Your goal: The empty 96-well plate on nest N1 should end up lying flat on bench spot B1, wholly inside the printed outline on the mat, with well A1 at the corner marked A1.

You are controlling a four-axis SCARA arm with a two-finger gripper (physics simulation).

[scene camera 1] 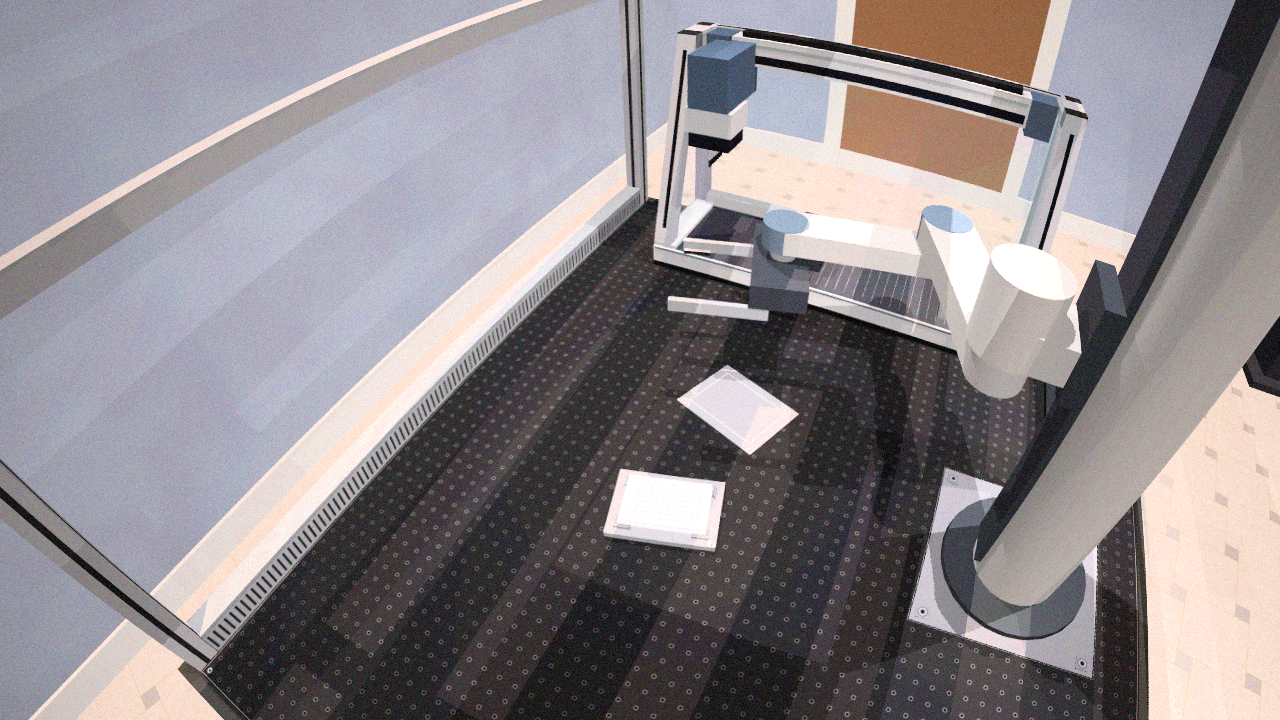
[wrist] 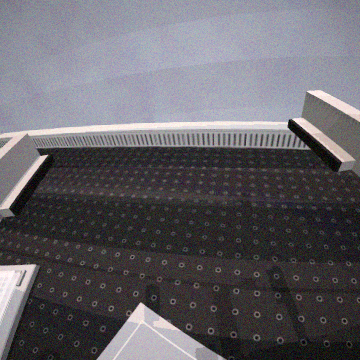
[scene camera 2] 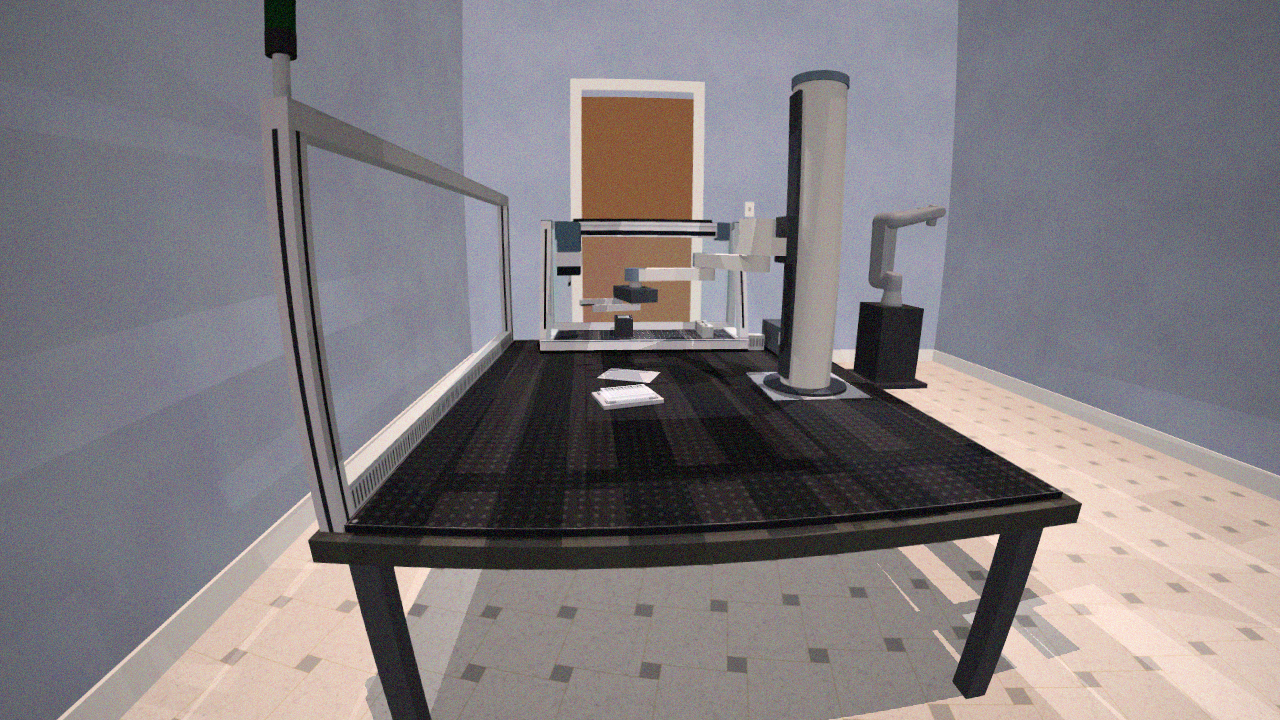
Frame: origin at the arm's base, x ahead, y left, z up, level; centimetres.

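Seen in the pictures: gripper, fingertip midpoint: (scene camera 1: 676, 271) (wrist: 165, 124) (scene camera 2: 585, 305); arm's base, origin of the base link: (scene camera 1: 1010, 568) (scene camera 2: 804, 388).
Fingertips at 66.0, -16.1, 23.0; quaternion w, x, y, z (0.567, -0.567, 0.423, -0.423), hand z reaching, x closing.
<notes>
Offsets run from my fingertips to a thing's top centre, as dx, dy, dz. "spot": to the spot under its first point.
The white 96-well plate {-11.7, +27.9, -19.1} (scene camera 1: 666, 504) (scene camera 2: 628, 391) sits flat on the pale nest N1 {-11.7, +27.9, -19.9} (scene camera 1: 662, 540) (wrist: 31, 278), which shows partly at the lower left of the wrist view. The pale mat of bench spot B1 {spot: -13.7, +4.0, -21.5} (scene camera 1: 738, 409) (scene camera 2: 629, 376) (wrist: 155, 345) lies behind the nest, turned at an angle to it. A thin printed outline runs inside its edge; the A1 mark is too small to read. My gripper (scene camera 1: 677, 275) (scene camera 2: 588, 303) (wrist: 165, 124) is open and empty, its fingers wide apart. It hangs above the bench, beyond the B1 mat as seen from scene camera 1.
A gantry frame (scene camera 1: 881, 317) (scene camera 2: 644, 343) stands at the back of the bench. The arm's column (scene camera 1: 1136, 385) (scene camera 2: 817, 232) stands on the right. A framed clear screen with a slotted base strip (scene camera 1: 429, 407) (wrist: 175, 138) runs along the left edge.
</notes>
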